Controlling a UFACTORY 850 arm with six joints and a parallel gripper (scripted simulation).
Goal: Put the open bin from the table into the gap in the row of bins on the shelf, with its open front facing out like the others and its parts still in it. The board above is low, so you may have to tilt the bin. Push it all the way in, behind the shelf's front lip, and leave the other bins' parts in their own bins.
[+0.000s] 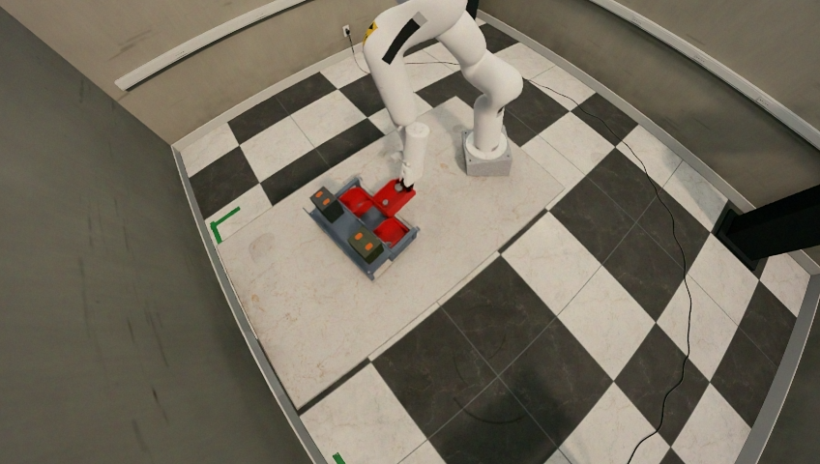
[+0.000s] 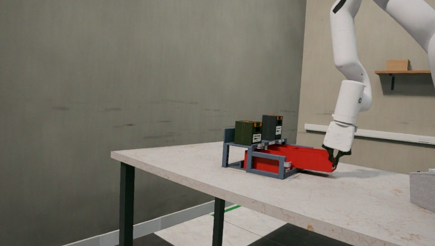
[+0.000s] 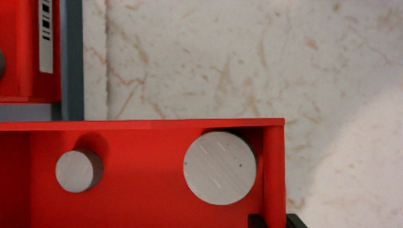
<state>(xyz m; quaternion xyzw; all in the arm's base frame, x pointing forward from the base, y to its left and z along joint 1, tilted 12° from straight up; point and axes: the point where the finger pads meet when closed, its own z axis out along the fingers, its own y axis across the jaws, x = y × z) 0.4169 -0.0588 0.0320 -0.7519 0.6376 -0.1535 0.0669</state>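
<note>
Now: hand 30 mm to the left of the large grey disc, 30 mm short of it and 30 mm above it. The rest, counted from my hand: red open bin 80 mm ahead, 10 mm below; then grey-blue shelf 260 mm ahead, 20 mm to the left; then dark grey box 340 mm ahead, 90 mm above, 80 mm to the right.
</note>
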